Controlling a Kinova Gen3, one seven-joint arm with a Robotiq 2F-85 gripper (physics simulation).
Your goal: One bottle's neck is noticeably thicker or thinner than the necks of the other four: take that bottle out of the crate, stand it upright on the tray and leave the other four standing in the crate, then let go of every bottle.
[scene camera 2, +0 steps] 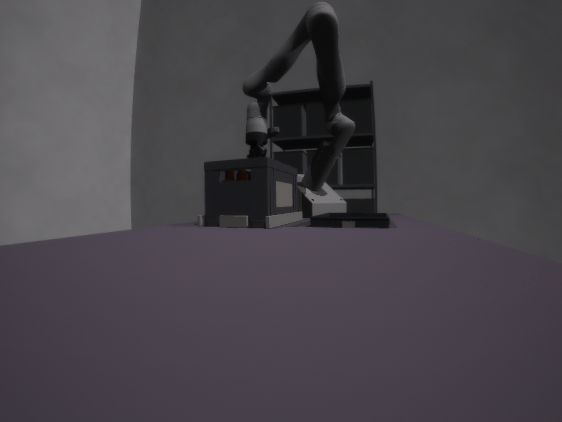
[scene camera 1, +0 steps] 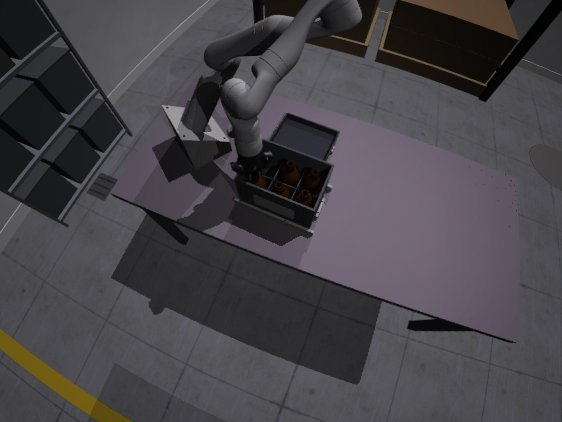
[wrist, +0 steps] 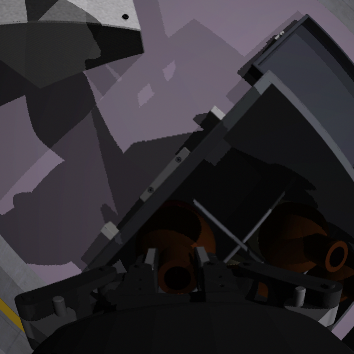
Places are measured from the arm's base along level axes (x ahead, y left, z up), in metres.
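Where they show: gripper, fingertip midpoint: (scene camera 1: 254, 177) (wrist: 175, 259); arm's base, origin of the base link: (scene camera 2: 310, 185) (scene camera 1: 193, 125).
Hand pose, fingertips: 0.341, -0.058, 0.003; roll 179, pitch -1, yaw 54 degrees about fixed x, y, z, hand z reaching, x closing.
Note:
Each offset is from my fingertips to the top centre of the thing, as dx, dy, dz. "spot": to the spot under its first point. Level surfaces: height alone.
The dark crate {+0.084, +0.056, +0.038} (scene camera 1: 300, 211) (scene camera 2: 237, 200) (wrist: 200, 162) stands on the table and holds brown bottles in its compartments. My gripper (scene camera 1: 254, 173) (scene camera 2: 257, 153) (wrist: 175, 259) points down at the crate's left end in scene camera 1. It is shut on the neck of the left front bottle {+0.003, -0.001, +0.026} (scene camera 1: 258, 180) (wrist: 202, 232), whose body is inside its compartment. The other four are a back middle bottle {+0.078, +0.098, +0.025} (scene camera 1: 290, 174), a back right bottle {+0.163, +0.117, +0.025} (scene camera 1: 312, 182), a front middle bottle {+0.092, +0.009, +0.025} (scene camera 1: 280, 190) and a front right bottle {+0.177, +0.031, +0.025} (scene camera 1: 303, 199). The tray {+0.003, +0.332, -0.112} (scene camera 1: 305, 136) (scene camera 2: 350, 218) (wrist: 320, 75) lies beside the crate, without a bottle.
The robot's base plate (scene camera 1: 175, 122) (wrist: 112, 12) stands on the table {dz -0.138} (scene camera 1: 400, 215) to the left of the crate. The crate's walls and thin dividers {+0.084, +0.056, -0.044} (wrist: 220, 225) surround the bottles. Small light blocks {spot: +0.213, +0.174, -0.118} (scene camera 1: 329, 188) (scene camera 2: 233, 221) sit around the crate's foot. A shelf unit stands beyond the table.

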